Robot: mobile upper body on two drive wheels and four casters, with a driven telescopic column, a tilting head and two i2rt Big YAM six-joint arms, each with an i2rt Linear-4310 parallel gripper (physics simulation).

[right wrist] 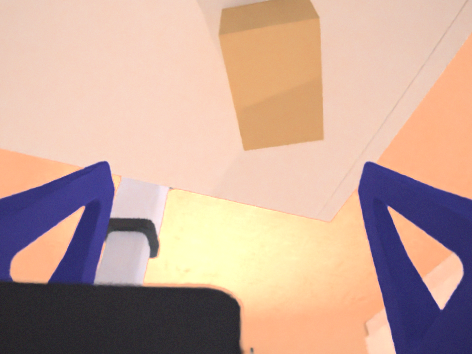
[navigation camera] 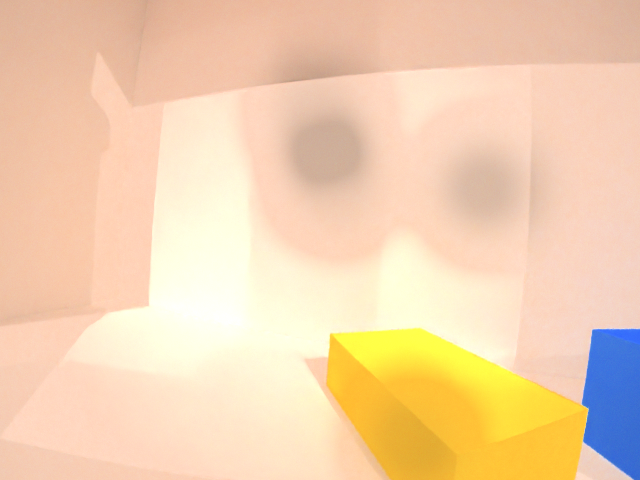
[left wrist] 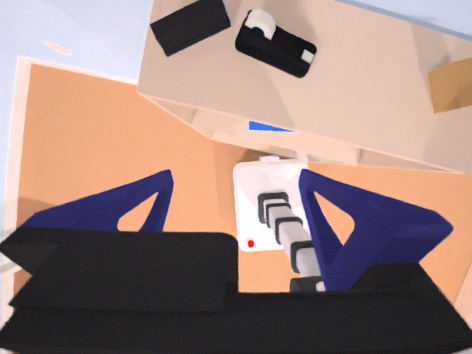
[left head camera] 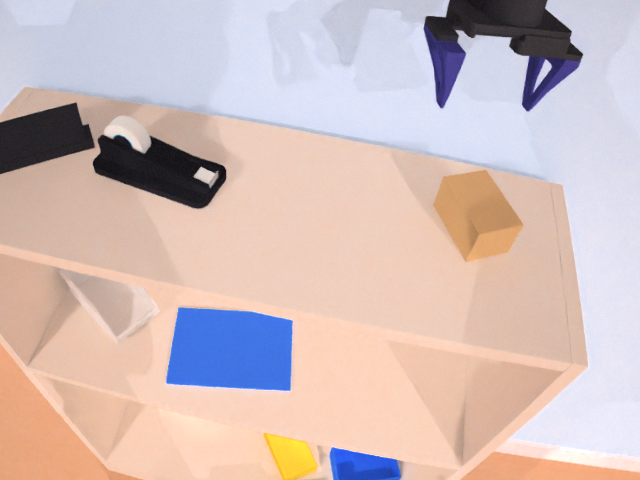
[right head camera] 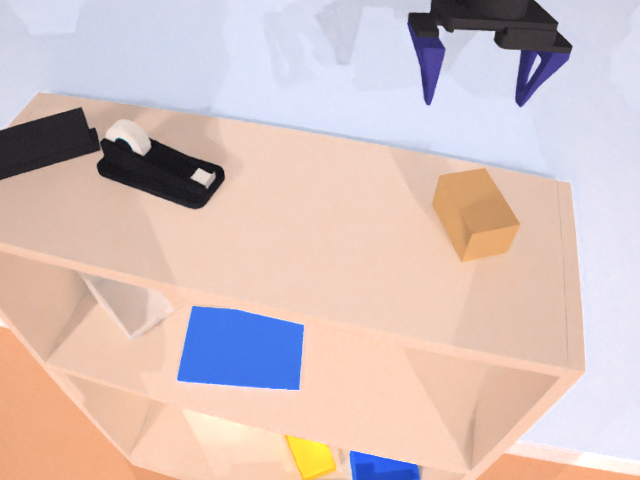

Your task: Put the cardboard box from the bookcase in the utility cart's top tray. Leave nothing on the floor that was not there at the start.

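Observation:
The tan cardboard box stands on the top board of the bookcase, near its right end. My right gripper is open and empty. In the head views it shows above the box in the picture, apart from it. My left gripper is open and empty, with the robot's own base and column below it, in front of the bookcase. The utility cart cannot be made out in these views.
A black tape dispenser and a black block are on the bookcase's left part. Its shelves hold a blue item, a yellow block and a blue bin.

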